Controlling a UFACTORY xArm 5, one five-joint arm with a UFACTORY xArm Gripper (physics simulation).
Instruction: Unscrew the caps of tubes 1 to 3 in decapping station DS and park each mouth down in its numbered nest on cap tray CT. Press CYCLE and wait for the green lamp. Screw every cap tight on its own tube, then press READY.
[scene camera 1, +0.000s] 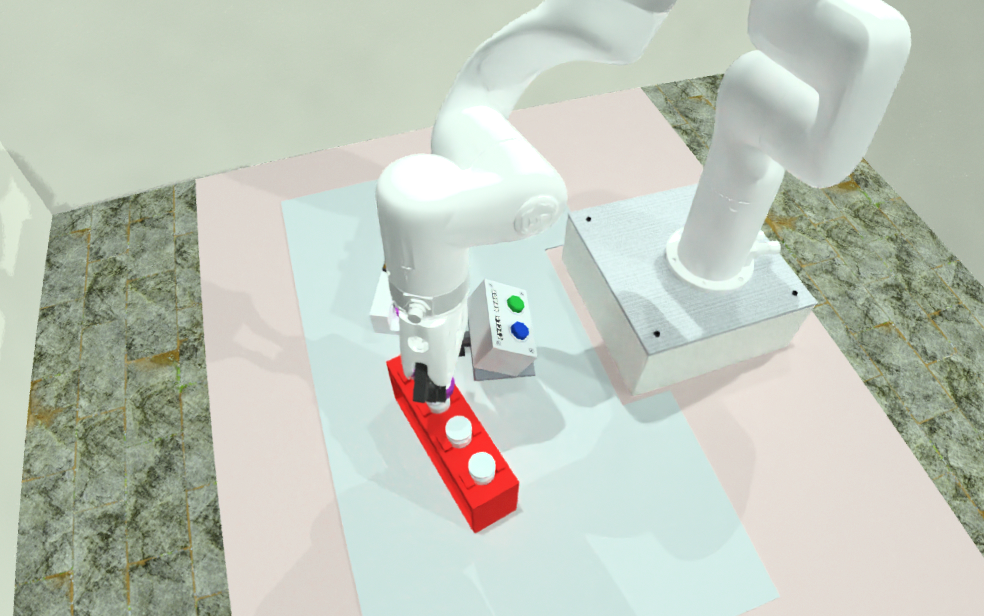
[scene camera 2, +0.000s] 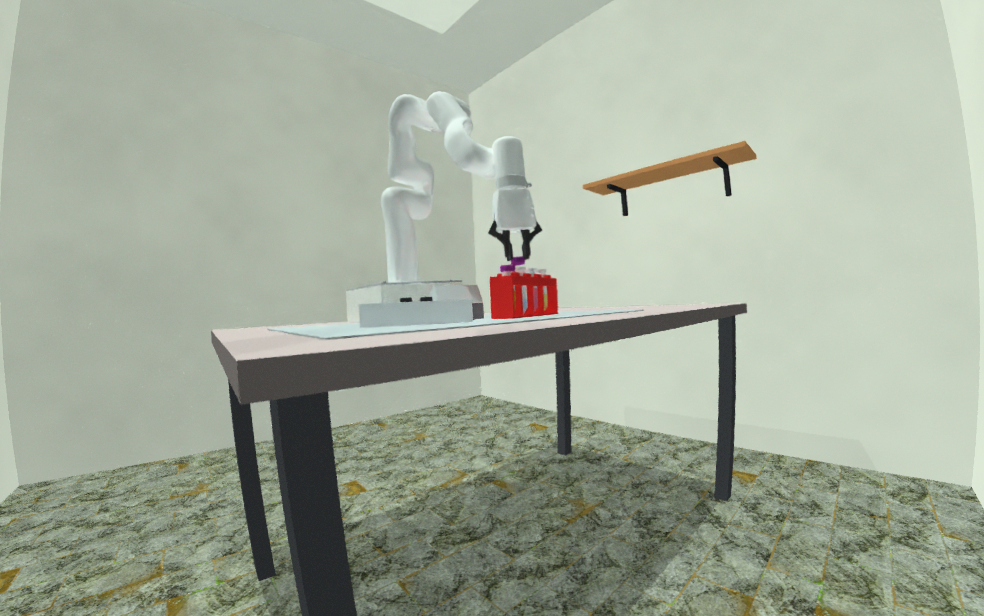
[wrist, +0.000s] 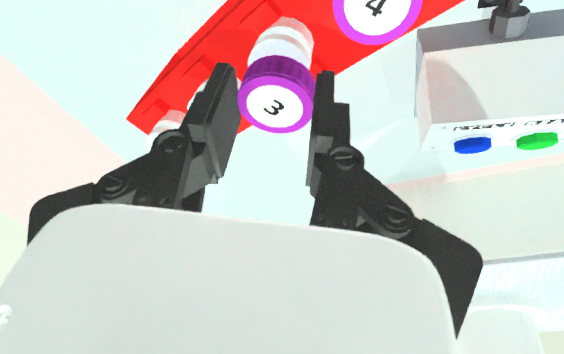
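Seen in the pictures: gripper, between the fingertips: (scene camera 1: 436, 383) (scene camera 2: 518, 259) (wrist: 276, 94); arm's base, origin of its link: (scene camera 1: 708, 260) (scene camera 2: 403, 285) (wrist: 489, 312).
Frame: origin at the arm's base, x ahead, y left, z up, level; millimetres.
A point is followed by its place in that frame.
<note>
My gripper (scene camera 1: 429, 393) {x 400, y 157, z 32 mm} (scene camera 2: 517, 254) {x 400, y 157, z 32 mm} (wrist: 276, 94) {x 400, y 157, z 32 mm} is shut on the purple cap numbered 3 (scene camera 2: 517, 260) {x 411, y 147, z 29 mm} (wrist: 275, 107) {x 397, y 157, z 37 mm}. The cap is over the uncapped tube (wrist: 281, 42) {x 414, y 153, z 13 mm} beside capped tube 4 in the red station (scene camera 1: 495, 501) {x 352, y 285, z -27 mm} (scene camera 2: 506, 299) {x 447, y 86, z -63 mm} (wrist: 325, 45) {x 397, y 138, z -11 mm}. The cap and tube rim overlap in the wrist view; I cannot tell whether they touch. Two other uncapped tubes stand in the row, a middle tube (scene camera 1: 458, 430) {x 383, y 210, z 13 mm} and an end tube (scene camera 1: 481, 467) {x 364, y 258, z 13 mm}. A white tray (scene camera 1: 382, 319) {x 467, y -17, z -70 mm}, with a bit of purple on it, is mostly hidden behind the arm.
Cap 4 (scene camera 2: 506, 268) {x 434, y 99, z 7 mm} (wrist: 397, 15) {x 415, y 103, z 15 mm} sits on the tube at the station's other end. The control box (scene camera 1: 501, 355) {x 312, y 84, z -43 mm} (wrist: 450, 92) {x 333, y 70, z -41 mm} with a green button (scene camera 1: 515, 303) {x 279, y 9, z -35 mm} (wrist: 537, 141) {x 287, y 10, z -31 mm} and a blue button (scene camera 1: 519, 331) {x 282, y 56, z -35 mm} (wrist: 472, 145) {x 289, y 54, z -31 mm} stands close beside the gripper. A wall shelf (scene camera 2: 671, 169) hangs behind.
</note>
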